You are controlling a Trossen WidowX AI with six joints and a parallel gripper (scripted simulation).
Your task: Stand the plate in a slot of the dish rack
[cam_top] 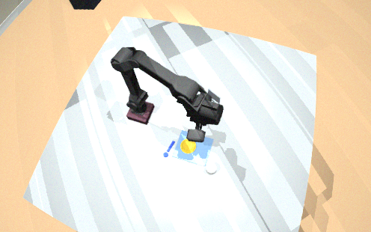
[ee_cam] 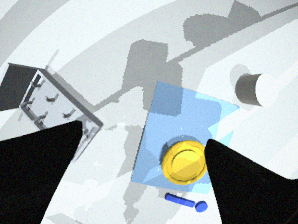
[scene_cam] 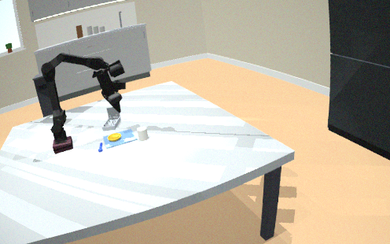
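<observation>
My gripper tip is 60 mm past the yellow plate, 70 mm to the left of it and 100 mm above it. Also, from my gripper tip: white cup 70 mm ahead, 140 mm to the right, 90 mm below; then grey dish rack 30 mm behind, 130 mm to the left, 90 mm below; then light blue cloth 30 mm behind, 70 mm to the right, 110 mm below.
</observation>
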